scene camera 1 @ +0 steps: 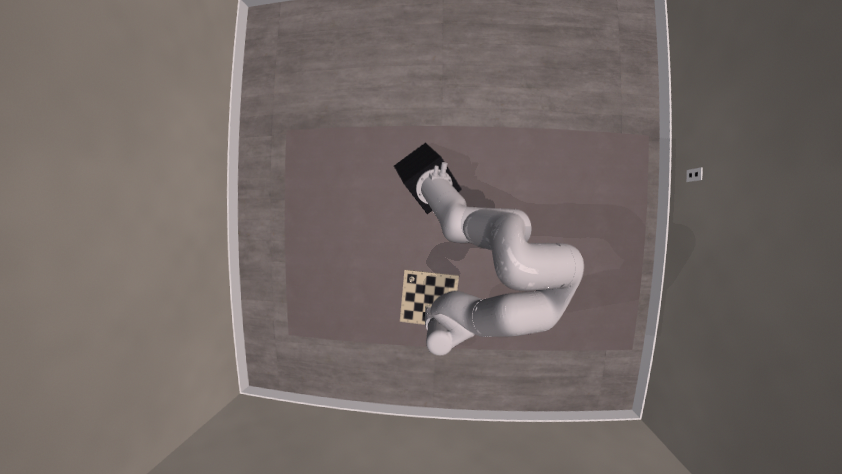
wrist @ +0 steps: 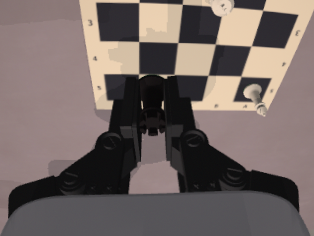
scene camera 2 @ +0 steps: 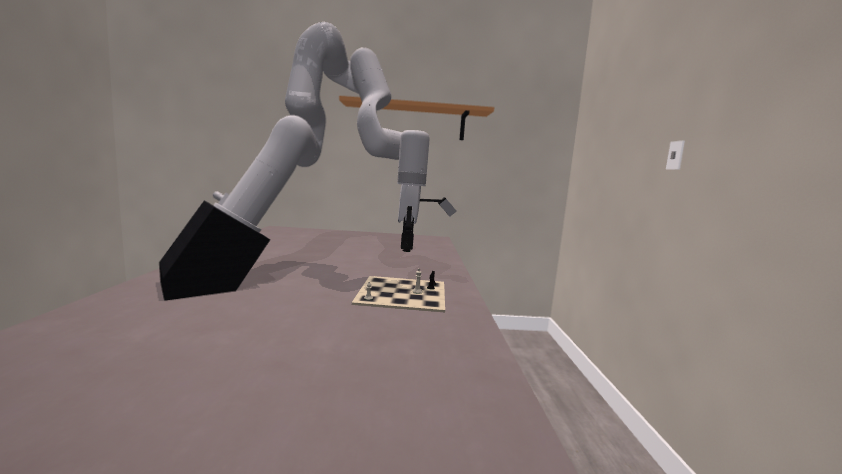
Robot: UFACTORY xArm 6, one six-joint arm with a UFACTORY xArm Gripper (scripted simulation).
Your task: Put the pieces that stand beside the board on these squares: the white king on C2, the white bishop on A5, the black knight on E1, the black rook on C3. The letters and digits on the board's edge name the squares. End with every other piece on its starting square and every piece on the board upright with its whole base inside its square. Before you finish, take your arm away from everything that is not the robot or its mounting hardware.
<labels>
chessboard: scene camera 1 426,287; wrist; scene camera 2
same spot on chessboard: (wrist: pixel 214 58) = (scene camera 2: pixel 388 292)
</labels>
